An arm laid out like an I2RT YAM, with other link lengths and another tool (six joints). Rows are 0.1 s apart.
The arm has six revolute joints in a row. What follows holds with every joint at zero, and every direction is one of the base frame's.
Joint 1 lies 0.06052 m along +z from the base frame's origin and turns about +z.
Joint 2 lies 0.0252 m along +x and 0.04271 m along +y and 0.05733 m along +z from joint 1 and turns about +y.
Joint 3 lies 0.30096 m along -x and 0.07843 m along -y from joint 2 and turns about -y.
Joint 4 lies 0.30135 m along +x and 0.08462 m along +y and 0.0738 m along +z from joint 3 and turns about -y.
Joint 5 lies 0.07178 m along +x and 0.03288 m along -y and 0.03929 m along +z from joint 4 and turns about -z.
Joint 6 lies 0.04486 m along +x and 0.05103 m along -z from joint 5 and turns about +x.
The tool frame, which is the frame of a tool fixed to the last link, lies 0.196 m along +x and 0.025 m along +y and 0.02 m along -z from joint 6; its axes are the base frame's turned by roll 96.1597, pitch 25.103 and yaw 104.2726 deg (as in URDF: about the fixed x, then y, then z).
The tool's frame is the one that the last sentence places.
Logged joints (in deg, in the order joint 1, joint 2, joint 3, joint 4, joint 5, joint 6), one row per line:
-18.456, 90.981, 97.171, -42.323, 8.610, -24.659
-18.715, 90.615, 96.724, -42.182, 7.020, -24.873
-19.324, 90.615, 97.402, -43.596, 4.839, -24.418
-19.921, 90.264, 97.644, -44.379, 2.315, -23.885
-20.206, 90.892, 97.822, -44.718, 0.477, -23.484
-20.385, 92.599, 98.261, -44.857, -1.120, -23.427
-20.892, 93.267, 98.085, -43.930, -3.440, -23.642
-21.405, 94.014, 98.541, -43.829, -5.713, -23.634
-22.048, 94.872, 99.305, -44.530, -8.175, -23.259
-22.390, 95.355, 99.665, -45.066, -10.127, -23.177
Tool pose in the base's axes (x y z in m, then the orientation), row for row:
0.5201, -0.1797, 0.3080, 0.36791, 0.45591, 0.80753, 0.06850
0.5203, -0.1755, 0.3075, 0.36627, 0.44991, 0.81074, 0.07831
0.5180, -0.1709, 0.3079, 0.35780, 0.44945, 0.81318, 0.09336
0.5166, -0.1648, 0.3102, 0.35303, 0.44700, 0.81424, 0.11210
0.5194, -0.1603, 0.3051, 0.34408, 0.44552, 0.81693, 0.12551
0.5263, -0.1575, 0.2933, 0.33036, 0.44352, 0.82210, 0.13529
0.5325, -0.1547, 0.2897, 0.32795, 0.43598, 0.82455, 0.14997
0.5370, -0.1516, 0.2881, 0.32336, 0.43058, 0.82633, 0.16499
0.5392, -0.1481, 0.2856, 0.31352, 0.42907, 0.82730, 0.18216
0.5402, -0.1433, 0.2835, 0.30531, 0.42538, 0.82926, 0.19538
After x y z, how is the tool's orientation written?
As a quaternion, w x y z.
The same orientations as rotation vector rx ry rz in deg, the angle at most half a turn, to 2 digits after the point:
67.09, 118.83, 10.08
66.25, 119.39, 11.53
66.45, 120.24, 13.80
66.24, 120.67, 16.61
66.31, 121.59, 18.68
66.45, 123.18, 20.27
65.40, 123.69, 22.50
64.74, 124.23, 24.81
64.82, 124.98, 27.52
64.53, 125.79, 29.64

